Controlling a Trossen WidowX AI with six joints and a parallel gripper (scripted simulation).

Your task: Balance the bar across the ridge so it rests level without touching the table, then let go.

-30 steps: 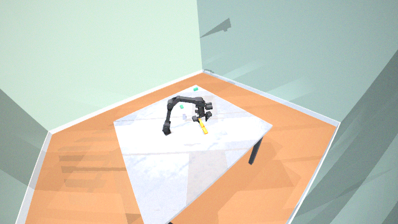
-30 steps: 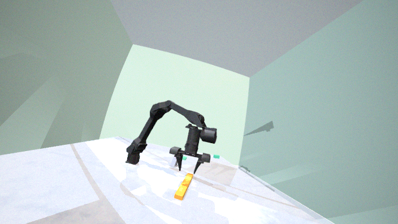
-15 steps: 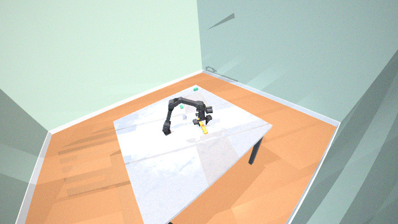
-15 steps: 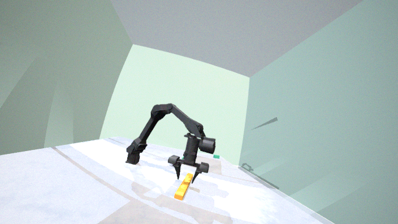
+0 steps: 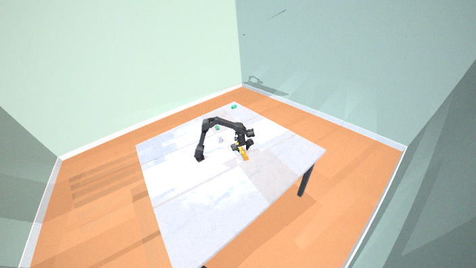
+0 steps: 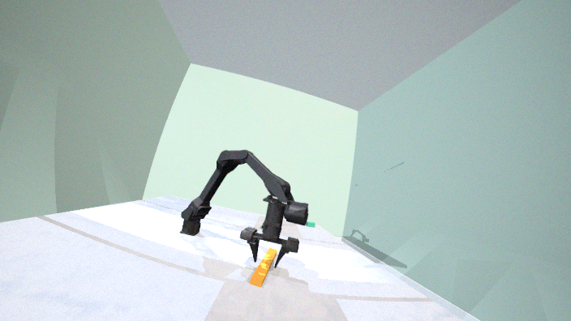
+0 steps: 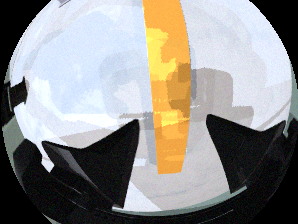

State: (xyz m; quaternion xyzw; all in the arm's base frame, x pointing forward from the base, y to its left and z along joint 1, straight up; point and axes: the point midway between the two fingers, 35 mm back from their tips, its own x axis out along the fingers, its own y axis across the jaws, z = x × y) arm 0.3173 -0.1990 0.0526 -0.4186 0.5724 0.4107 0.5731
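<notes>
Right now the orange bar is 1 cm ahead of my gripper tip, 3 cm to the left of it and 1 cm below it.
</notes>
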